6 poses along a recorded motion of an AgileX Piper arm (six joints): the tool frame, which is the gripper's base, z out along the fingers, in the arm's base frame.
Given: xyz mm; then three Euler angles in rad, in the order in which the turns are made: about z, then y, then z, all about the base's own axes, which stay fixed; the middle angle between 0 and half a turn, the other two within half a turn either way.
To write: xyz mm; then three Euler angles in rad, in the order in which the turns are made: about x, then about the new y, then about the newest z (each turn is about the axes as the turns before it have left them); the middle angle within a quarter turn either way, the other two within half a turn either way. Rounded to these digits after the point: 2 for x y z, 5 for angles.
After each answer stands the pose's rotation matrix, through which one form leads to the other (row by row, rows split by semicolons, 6 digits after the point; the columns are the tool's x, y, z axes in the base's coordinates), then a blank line. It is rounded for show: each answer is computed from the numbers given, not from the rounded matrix.
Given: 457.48 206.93 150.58 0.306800 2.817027 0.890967
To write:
457.48 206.93 150.58 -2.88567 0.20185 2.53137
-0.802882 -0.561418 0.200478; -0.512797 0.821909 0.248000; -0.304006 0.096310 -0.947789

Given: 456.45 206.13 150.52 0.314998 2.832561 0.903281
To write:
456.45 206.13 150.52 -2.89592 0.18940 2.52986
-0.804013 -0.564019 0.188271; -0.519560 0.820368 0.238857; -0.289172 0.094226 -0.952629

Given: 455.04 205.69 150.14 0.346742 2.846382 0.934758
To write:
455.04 205.69 150.14 -2.90167 0.17370 2.53259
-0.807876 -0.563444 0.172823; -0.521982 0.820217 0.234049; -0.273626 0.098872 -0.956741

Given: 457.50 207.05 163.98 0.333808 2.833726 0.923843
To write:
457.50 207.05 163.98 -2.89311 0.18368 2.52856
-0.804145 -0.565676 0.182652; -0.520944 0.818629 0.241792; -0.286300 0.099285 -0.952982

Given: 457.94 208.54 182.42 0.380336 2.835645 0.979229
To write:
457.94 208.54 182.42 -2.88517 0.16877 2.52089
-0.801914 -0.573342 0.167966; -0.527936 0.811650 0.250014; -0.279673 0.111814 -0.953562

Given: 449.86 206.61 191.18 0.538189 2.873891 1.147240
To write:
449.86 206.61 191.18 -2.89657 0.10893 2.51912
-0.807621 -0.579593 0.108717; -0.544208 0.803547 0.241141; -0.227123 0.135586 -0.964381

